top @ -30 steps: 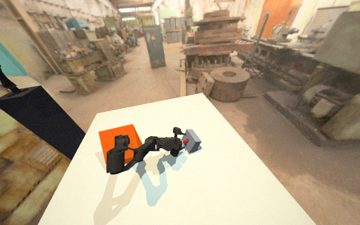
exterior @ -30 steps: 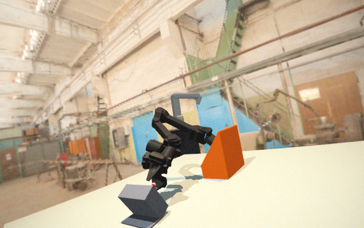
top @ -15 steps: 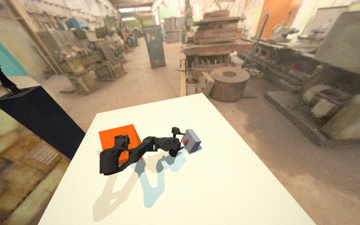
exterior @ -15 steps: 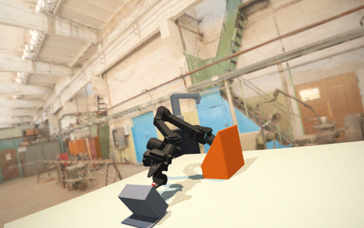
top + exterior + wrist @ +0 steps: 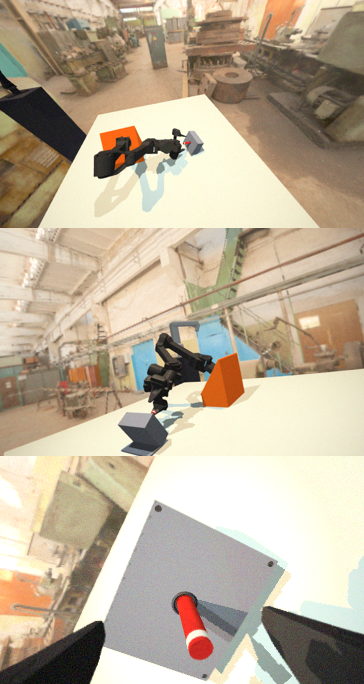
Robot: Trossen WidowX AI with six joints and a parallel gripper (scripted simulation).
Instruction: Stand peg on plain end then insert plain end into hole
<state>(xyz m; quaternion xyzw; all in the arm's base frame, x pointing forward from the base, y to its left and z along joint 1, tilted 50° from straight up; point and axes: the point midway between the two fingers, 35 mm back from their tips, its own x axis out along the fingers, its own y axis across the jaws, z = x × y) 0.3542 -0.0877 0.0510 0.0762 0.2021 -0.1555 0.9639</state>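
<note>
The red peg lies 10 mm ahead of my gripper tip, 10 mm to the left of it and 20 mm below it. The rest, counted from my gripper tip: sloped panel 60 mm ahead, 20 mm to the left, 50 mm below.
</note>
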